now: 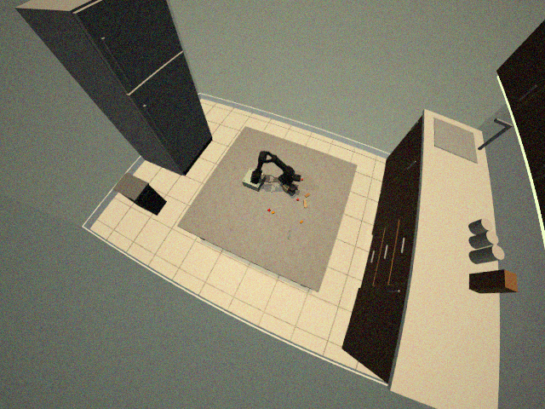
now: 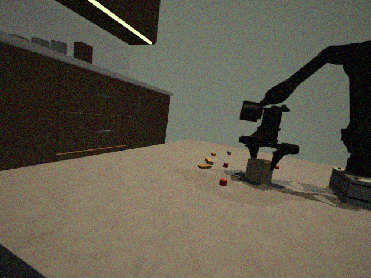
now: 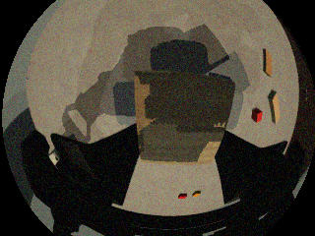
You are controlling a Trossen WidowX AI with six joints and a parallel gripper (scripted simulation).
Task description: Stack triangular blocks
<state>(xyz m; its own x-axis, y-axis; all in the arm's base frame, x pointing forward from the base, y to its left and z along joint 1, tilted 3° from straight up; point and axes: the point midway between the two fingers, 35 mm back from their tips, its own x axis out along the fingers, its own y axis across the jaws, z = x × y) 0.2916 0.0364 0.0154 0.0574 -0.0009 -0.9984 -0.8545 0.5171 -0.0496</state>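
My gripper tip is now 30 mm to the right of the tan triangular block, 20 mm short of it and 20 mm above it.
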